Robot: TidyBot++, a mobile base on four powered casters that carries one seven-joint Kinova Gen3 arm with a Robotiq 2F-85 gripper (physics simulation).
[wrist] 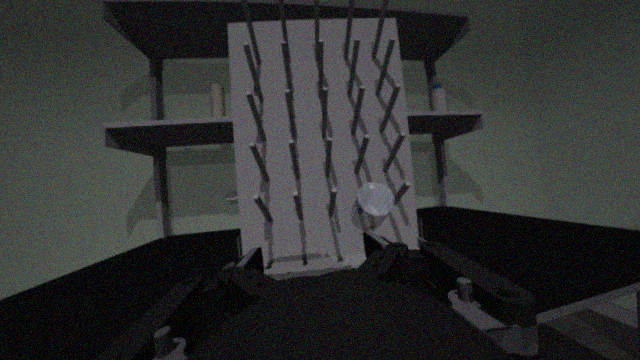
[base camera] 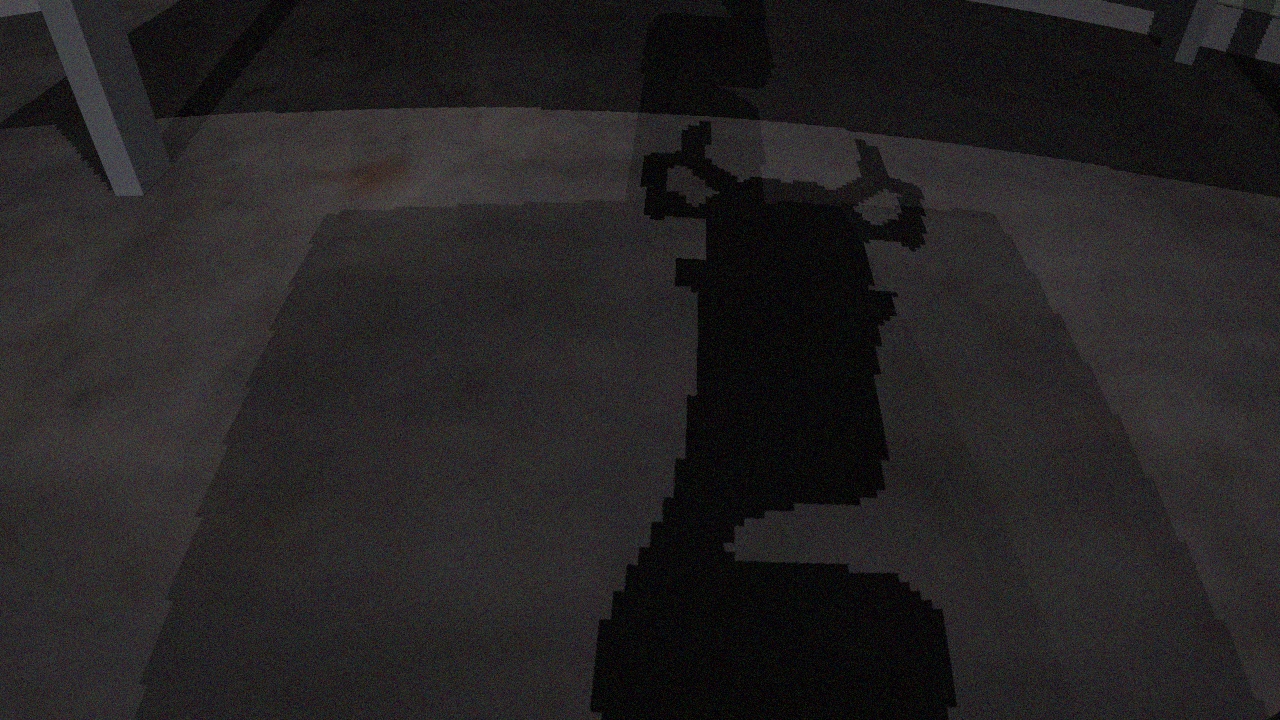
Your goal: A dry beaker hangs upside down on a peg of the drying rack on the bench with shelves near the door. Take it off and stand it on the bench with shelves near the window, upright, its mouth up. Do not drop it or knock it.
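Frame: origin at the arm's base, x ahead, y left, z up, level; metres.
Where they show: gripper, fingertip midpoint: (wrist: 314, 251).
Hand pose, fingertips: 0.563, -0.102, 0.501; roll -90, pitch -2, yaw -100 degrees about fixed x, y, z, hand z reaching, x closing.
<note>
Things, the pixels of their centre, and the offset from my fingertips, as dx, dy, dz. "spot": a spot on its surface instead. Level surfaces: height alone.
- beaker, body centre: (wrist: 370, 208) +0.194, -0.165, -0.004
- black bench top, surface height: dz -0.136
- shelf board, surface height: dz +0.303
- tan cylinder, surface spot: (wrist: 217, 100) spot: +0.644, +0.222, +0.429
- white bottle, surface spot: (wrist: 439, 100) spot: +0.514, -0.772, +0.408
- pale leg, surface spot: (base camera: 98, 107) spot: +0.160, +0.593, -0.794
The beaker (wrist: 376, 199) shows in the wrist view as a pale, clear disc, its closed round end toward the camera. It hangs on a peg in the lowest row of the white drying rack (wrist: 237, 65), right of the middle. My gripper (wrist: 314, 251) is open, with its fingers wide apart and no object between them. The fingertips are on the camera's side of the rack and show lower in the view than the beaker, which appears nearer the right finger. The beaker's mouth is hidden. The black bench top (wrist: 75, 285) lies around the rack's foot. The bench near the window cannot be made out.
A shelf board (wrist: 170, 124) passes behind the rack, with a tan cylinder (wrist: 217, 100) at left and a white bottle (wrist: 439, 100) with a blue cap at right. In the base view, a pale leg (base camera: 98, 107) stands at upper left and another leg (base camera: 1195, 34) at upper right.
</note>
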